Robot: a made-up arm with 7 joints. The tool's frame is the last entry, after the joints. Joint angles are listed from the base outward.
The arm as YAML. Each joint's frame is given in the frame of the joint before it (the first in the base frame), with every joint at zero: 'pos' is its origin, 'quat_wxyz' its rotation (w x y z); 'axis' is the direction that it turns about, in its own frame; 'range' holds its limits. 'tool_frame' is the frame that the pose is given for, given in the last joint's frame.
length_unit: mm
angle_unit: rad
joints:
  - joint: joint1
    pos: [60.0, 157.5, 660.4]
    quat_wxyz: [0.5, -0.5, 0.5, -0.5]
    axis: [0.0, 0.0, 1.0]
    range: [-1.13, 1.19]
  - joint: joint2
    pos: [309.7, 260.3, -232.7]
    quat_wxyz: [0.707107, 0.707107, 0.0, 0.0]
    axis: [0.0, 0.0, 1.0]
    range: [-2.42, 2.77]
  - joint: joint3
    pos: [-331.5, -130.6, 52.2]
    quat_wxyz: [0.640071, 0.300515, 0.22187, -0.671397]
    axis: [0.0, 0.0, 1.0]
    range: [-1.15, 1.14]
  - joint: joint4
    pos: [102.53, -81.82, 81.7]
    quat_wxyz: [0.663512, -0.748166, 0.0, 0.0]
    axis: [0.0, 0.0, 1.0]
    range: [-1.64, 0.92]
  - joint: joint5
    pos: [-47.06, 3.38, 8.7]
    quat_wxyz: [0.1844, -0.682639, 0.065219, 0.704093]
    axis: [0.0, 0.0, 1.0]
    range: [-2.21, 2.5]
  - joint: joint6
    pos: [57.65, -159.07, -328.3]
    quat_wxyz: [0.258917, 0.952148, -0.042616, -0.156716]
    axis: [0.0, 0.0, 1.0]
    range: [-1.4, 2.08]
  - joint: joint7
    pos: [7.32, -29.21, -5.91]
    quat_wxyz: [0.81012, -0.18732, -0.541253, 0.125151]
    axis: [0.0, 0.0, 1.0]
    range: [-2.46, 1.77]
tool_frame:
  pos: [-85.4, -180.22, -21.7]
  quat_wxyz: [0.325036, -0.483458, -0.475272, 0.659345]
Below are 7 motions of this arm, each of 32 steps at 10 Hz.
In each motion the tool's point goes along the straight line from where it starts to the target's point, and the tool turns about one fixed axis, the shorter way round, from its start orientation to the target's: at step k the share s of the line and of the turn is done. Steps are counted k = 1, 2, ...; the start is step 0. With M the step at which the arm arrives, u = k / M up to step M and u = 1 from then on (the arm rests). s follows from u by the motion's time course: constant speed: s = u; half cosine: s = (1 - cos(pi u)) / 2; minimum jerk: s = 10 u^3 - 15 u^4 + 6 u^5.
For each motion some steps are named. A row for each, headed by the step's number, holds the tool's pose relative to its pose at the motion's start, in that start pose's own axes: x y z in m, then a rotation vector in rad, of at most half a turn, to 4 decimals.
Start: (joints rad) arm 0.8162 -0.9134 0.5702 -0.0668 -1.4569 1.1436 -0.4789
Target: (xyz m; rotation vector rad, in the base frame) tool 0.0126 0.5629 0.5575 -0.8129 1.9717 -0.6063
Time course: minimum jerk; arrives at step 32
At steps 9, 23, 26, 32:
9: 0.0409 -0.0174 0.0355 -0.0267 0.1197 0.1446
23: 0.2529 -0.1077 0.2194 -0.1654 0.7403 0.8941
26: 0.2795 -0.1190 0.2424 -0.1828 0.8181 0.9880
32: 0.2938 -0.1251 0.2549 -0.1922 0.8600 1.0386

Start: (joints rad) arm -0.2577 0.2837 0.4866 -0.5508 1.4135 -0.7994 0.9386
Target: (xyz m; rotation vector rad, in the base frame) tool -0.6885 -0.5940 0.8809 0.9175 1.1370 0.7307
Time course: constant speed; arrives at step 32
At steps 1, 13, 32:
1: 0.0081 0.0106 0.0156 -0.0094 0.0349 -0.0177
13: 0.1057 0.1383 0.2023 -0.1221 0.4535 -0.2304
32: 0.2603 0.3405 0.4981 -0.3006 1.1163 -0.5672

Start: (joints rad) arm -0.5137 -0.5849 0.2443 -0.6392 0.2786 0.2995 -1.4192
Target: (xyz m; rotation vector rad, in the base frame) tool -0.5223 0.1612 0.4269 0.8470 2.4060 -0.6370
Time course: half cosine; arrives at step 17
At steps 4, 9, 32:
4: -0.0016 -0.0423 -0.0094 0.0031 0.1270 0.0003
9: -0.0066 -0.1771 -0.0394 0.0132 0.5315 0.0014
32: -0.0121 -0.3242 -0.0722 0.0241 0.9732 0.0026

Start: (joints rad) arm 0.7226 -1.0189 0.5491 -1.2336 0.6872 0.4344 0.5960
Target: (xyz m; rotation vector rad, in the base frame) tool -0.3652 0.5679 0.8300 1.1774 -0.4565 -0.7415
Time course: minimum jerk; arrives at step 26
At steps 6, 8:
6: -0.0039 -0.0217 -0.0238 0.0626 -0.0735 0.0296
8: -0.0080 -0.0446 -0.0489 0.1288 -0.1512 0.0609

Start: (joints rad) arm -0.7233 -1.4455 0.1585 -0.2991 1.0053 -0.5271 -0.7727
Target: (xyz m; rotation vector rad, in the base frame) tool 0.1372 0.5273 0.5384 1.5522 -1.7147 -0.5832
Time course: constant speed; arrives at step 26
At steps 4, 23, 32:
4: 0.0154 0.0605 -0.0092 0.1467 -0.2730 -0.0331
23: 0.0886 0.3481 -0.0527 0.8436 -1.5700 -0.1905
32: 0.1002 0.3935 -0.0596 0.9537 -1.7747 -0.2154

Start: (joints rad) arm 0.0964 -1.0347 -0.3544 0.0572 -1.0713 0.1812 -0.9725
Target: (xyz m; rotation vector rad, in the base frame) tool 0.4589 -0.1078 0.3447 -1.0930 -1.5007 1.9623
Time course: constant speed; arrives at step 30
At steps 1, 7, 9, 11, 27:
1: 0.0093 0.0103 0.0174 0.0108 0.0436 -0.0312
7: 0.0653 0.0721 0.1220 0.0753 0.3051 -0.2181
9: 0.0840 0.0927 0.1569 0.0968 0.3923 -0.2804
11: 0.1026 0.1133 0.1918 0.1183 0.4795 -0.3427
27: 0.2519 0.2782 0.4707 0.2904 1.1769 -0.8411

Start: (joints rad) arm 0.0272 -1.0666 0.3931 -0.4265 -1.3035 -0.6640 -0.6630
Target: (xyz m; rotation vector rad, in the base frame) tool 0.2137 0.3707 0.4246 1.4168 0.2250 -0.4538
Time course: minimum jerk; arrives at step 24
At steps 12, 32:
12: 0.0004 0.0501 0.1484 0.5785 -0.2938 0.7087
32: 0.0008 0.1002 0.2969 1.1570 -0.5875 1.4174

